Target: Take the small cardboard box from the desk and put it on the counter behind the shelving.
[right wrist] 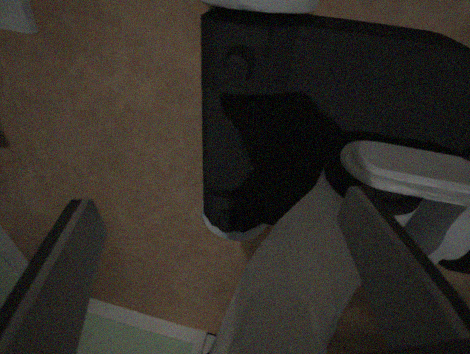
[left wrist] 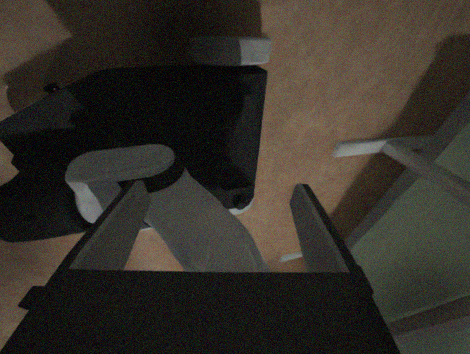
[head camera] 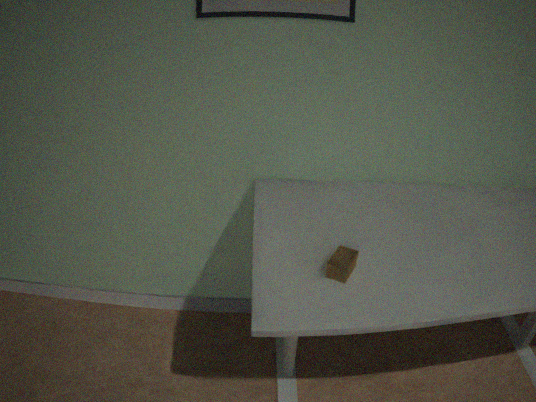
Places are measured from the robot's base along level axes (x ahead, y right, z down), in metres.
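Pixels of known places: left gripper, fingertip midpoint: [left wrist: 220, 192]; right gripper, fingertip midpoint: [right wrist: 225, 208].
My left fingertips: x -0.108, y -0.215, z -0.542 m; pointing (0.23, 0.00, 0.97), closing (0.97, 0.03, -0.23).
Observation:
For each thing: its top centre in the pictures, then the offset to it from my left fingertips. "*": a spot on its surface instead. Level surfaces: height alone.
- small brown cardboard box, middle of its top: [head camera: 343, 256] dz -0.229, dx +0.874, dy +0.493 m
- light grey desk, its level: dz -0.179 m
- desk's left leg, surface spot: [head camera: 286, 355] * dz +0.360, dx +0.994, dy +0.384 m
- brown floor, its level: dz +0.540 m
A small brown cardboard box [head camera: 342, 264] sits on the light grey desk [head camera: 425, 240], towards the desk's left end, in the head view. My left gripper [left wrist: 220, 192] is open and empty in the left wrist view, with the robot's own base and floor beyond its fingers. My right gripper [right wrist: 225, 208] is open and empty in the right wrist view, also over the base and floor. Neither gripper shows in the head view, and neither is near the box. The counter and the shelving do not show in these views.
A green wall [head camera: 125, 150] stands directly behind the desk, with a dark-framed picture [head camera: 275, 15] on it. The desk's left leg [head camera: 286, 355] stands on the brown floor [head camera: 90, 345]. In the left wrist view, a desk foot [left wrist: 357, 148] lies right of the robot's base [left wrist: 200, 110].

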